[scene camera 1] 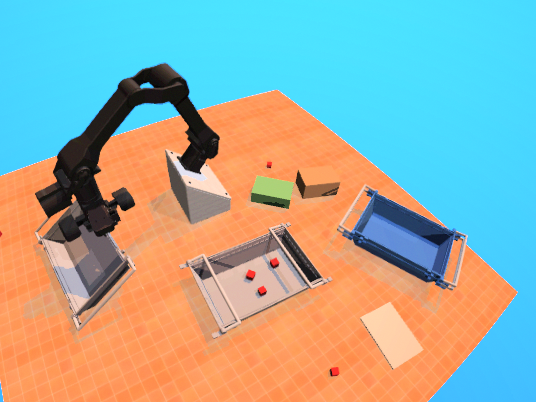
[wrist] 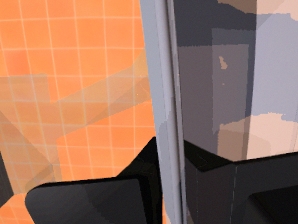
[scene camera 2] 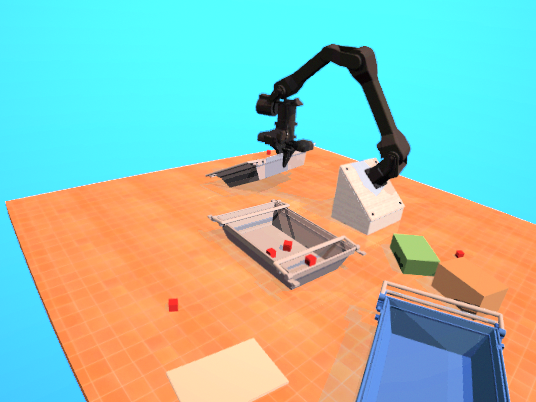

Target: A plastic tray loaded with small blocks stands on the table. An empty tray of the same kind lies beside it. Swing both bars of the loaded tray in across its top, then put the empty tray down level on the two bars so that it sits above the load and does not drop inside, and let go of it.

Labels:
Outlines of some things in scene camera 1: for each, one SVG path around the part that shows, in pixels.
My gripper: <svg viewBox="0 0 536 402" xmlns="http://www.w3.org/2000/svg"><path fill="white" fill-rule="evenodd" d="M133 196L123 187L112 193L114 199L109 202L107 199L103 199L100 190L98 195L89 201L81 202L76 199L83 214L77 216L75 220L73 215L68 215L59 221L58 225L67 242L73 242L80 237L81 231L78 226L82 225L87 228L88 232L94 231L97 237L106 236L106 234L113 232L115 226L121 221L117 212L117 206L119 205L122 211L134 208L135 200Z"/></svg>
A grey tray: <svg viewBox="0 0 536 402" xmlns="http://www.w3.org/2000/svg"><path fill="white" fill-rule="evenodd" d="M75 200L73 205L67 208L64 214L59 217L43 237L42 235L39 236L37 232L51 218L48 219L47 217L34 233L38 239L38 244L44 246L43 249L47 253L52 269L69 302L70 310L73 312L71 319L73 319L77 331L80 331L126 280L130 279L134 272L136 272L136 264L130 256L124 256L124 249L120 250L110 233L106 234L106 236L97 237L94 231L88 232L87 228L82 225L78 226L81 236L73 242L66 241L58 223L68 215L73 215L75 220L77 216L83 214L77 200ZM132 268L132 271L124 277L121 283L104 298L99 306L81 324L79 318L81 313L95 307L116 282Z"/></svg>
A brown box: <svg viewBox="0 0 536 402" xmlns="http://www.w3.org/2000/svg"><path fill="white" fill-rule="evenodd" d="M332 166L298 168L296 184L303 199L337 195L341 180Z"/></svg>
A beige sheet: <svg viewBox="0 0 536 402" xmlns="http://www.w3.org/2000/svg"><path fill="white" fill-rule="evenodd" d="M389 302L360 317L360 320L362 320L372 339L374 339L380 351L386 357L388 364L390 364L392 369L395 369L424 349L418 340L415 339L416 337L404 323L404 320L401 319L397 310Z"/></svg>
A green box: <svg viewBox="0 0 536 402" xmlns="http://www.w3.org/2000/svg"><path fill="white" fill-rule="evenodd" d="M257 175L251 192L251 202L289 209L294 182Z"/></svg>

